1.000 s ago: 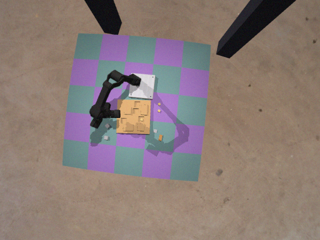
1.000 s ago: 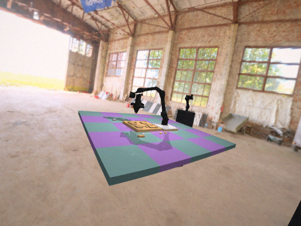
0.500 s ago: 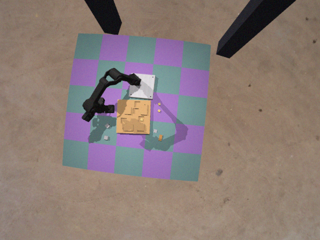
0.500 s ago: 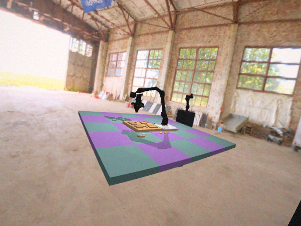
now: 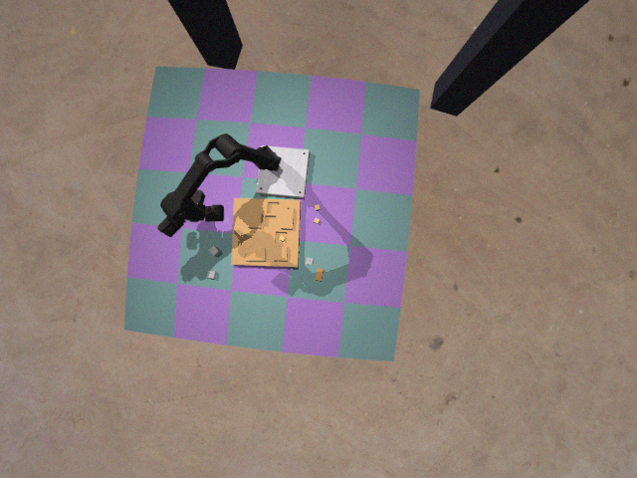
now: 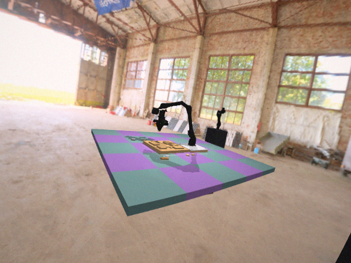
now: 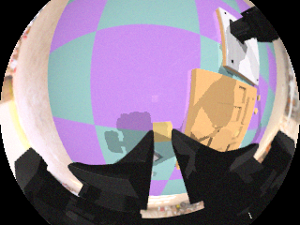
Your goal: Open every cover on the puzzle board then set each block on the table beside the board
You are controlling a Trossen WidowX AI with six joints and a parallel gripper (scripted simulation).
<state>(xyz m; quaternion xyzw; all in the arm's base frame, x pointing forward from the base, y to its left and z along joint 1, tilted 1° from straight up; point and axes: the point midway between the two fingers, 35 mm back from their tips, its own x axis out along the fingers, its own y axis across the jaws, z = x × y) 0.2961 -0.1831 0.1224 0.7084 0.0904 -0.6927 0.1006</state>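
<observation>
My gripper tip is 10 mm short of the orange puzzle board, 250 mm to the right of it and 80 mm above it. From my gripper tip the other things lie so: orange block 130 mm ahead, 510 mm to the left, 100 mm below.
</observation>
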